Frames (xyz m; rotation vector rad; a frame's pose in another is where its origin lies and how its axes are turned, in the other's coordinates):
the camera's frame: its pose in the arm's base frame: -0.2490 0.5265 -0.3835 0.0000 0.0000 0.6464
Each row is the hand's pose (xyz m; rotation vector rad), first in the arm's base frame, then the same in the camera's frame.
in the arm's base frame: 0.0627 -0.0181 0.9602 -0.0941 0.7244 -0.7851
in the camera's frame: -0.0792 -0.6225 1.3437 0.1497 0.7617 -1.4002
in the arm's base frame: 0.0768 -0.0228 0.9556 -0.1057 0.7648 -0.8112
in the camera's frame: -0.0708 -0.6347 1.3391 0.1518 0.8075 -1.4225
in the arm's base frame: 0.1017 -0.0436 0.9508 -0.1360 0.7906 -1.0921
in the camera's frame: -0.0634 -0.6663 1.3343 0.1322 0.8580 -1.6994
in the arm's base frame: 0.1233 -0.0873 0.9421 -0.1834 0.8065 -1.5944
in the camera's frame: -0.0725 -0.7142 1.3256 0.0919 0.9193 -2.1964
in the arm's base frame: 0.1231 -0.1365 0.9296 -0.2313 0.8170 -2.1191
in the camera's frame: -0.1023 -0.7534 1.3131 0.0466 0.9834 -2.7146
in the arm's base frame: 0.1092 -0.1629 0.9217 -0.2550 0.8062 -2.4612
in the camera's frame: -0.1293 -0.7661 1.3052 -0.0162 -0.9612 2.9131
